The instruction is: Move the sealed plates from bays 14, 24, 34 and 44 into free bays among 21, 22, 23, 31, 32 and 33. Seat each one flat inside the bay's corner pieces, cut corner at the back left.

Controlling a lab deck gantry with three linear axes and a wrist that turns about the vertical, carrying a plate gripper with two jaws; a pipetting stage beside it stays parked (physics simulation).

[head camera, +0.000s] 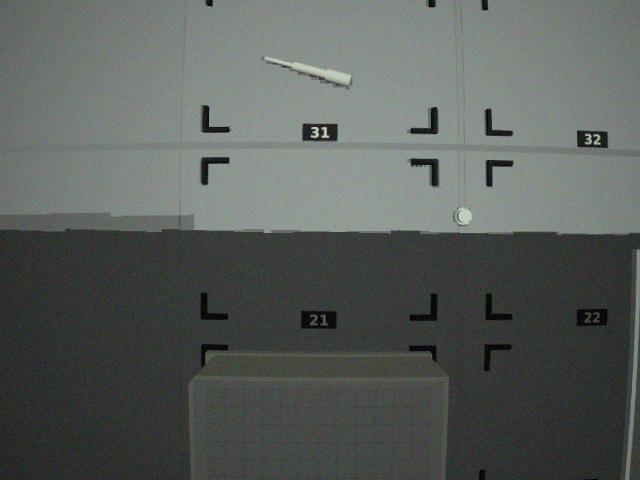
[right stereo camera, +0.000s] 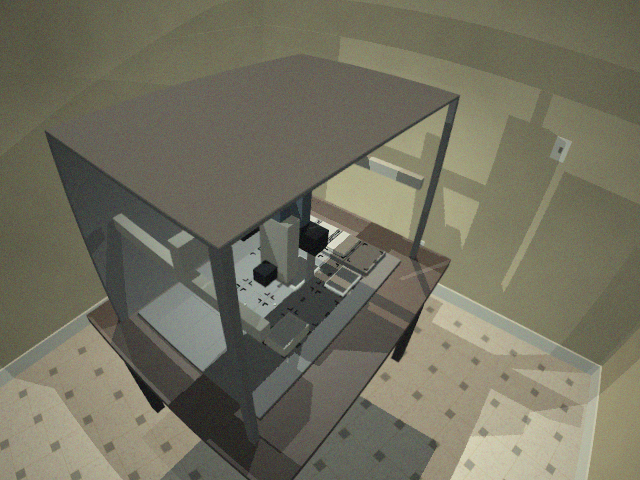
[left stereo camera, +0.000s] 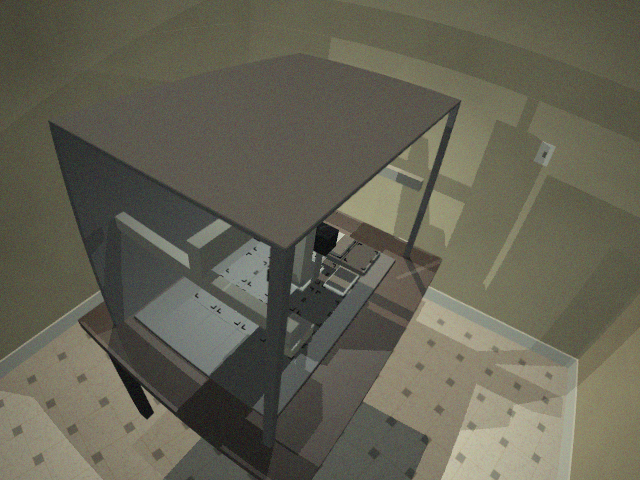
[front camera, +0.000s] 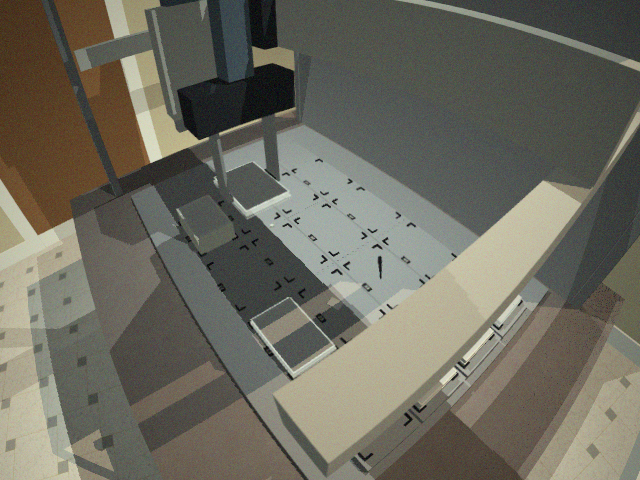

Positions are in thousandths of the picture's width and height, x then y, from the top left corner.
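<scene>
I can see a pale pen (head camera: 521,159) that's 25 cm from the lens, and there's a bay 21 (head camera: 430,484) at 24 cm from the lens.
</scene>
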